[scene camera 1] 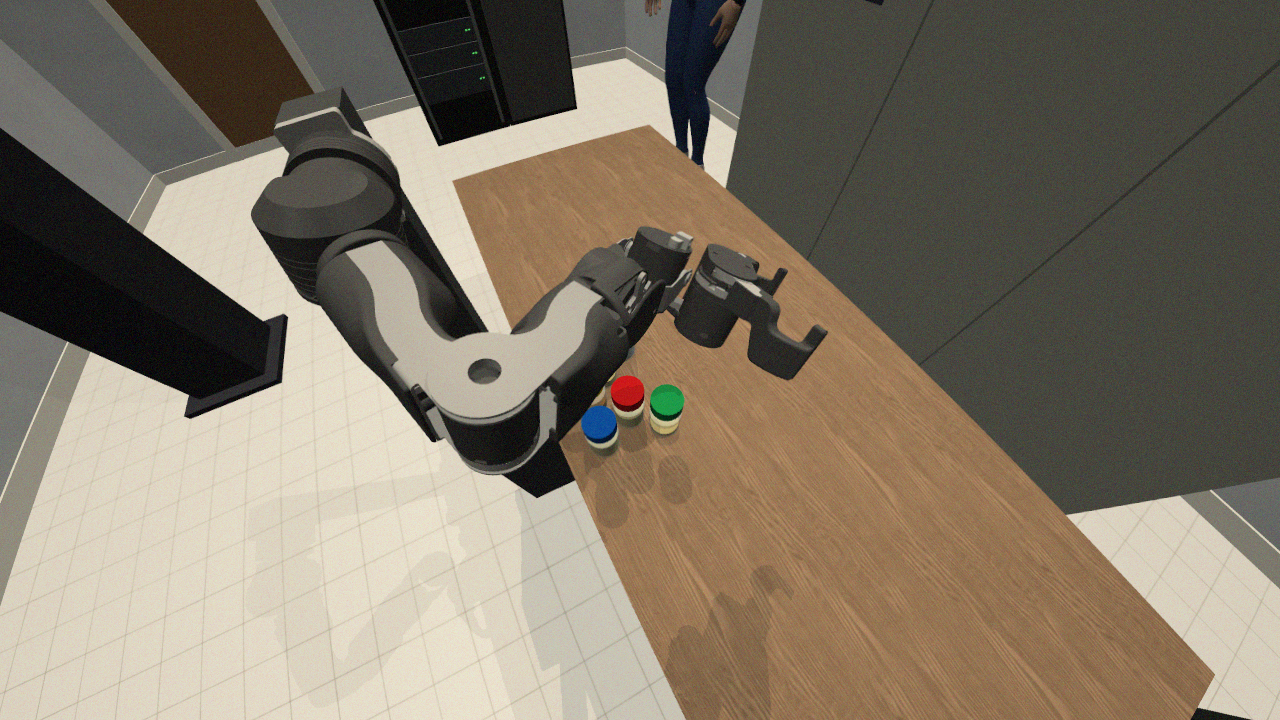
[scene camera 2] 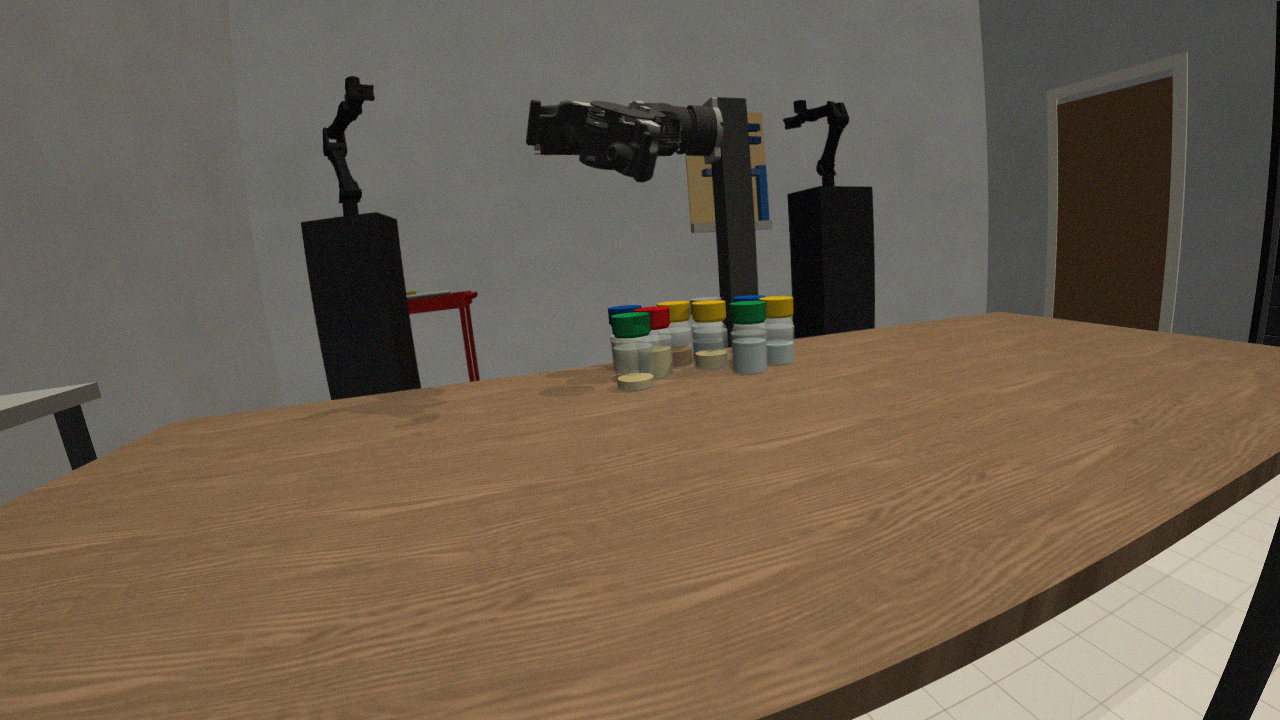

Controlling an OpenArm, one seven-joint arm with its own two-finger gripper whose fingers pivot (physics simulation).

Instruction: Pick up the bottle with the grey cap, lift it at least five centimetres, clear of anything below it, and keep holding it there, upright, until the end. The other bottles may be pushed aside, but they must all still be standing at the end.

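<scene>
The bottle with the grey cap (scene camera 2: 705,299) stands in the group, mostly hidden behind a yellow-capped bottle (scene camera 2: 708,313) in scene camera 2; it does not show in scene camera 1, where the arm covers that area. A blue-capped bottle (scene camera 1: 598,424) (scene camera 2: 623,309), a red-capped one (scene camera 1: 627,394) (scene camera 2: 657,317) and a green-capped one (scene camera 1: 666,402) (scene camera 2: 631,324) stand together at the near side of the group in scene camera 1. My gripper (scene camera 1: 800,302) is open and empty, high above the table, its fingers pointing sideways away from the base. In scene camera 2 its fingertips are hard to make out.
More bottles stand close by: yellow caps (scene camera 2: 674,310) (scene camera 2: 777,306), a green cap (scene camera 2: 748,311) and a blue cap behind it. The group is near the robot-side edge of the wooden table (scene camera 1: 859,501) (scene camera 2: 626,537). A tall grey cabinet (scene camera 1: 1029,223) stands past the table's far side.
</scene>
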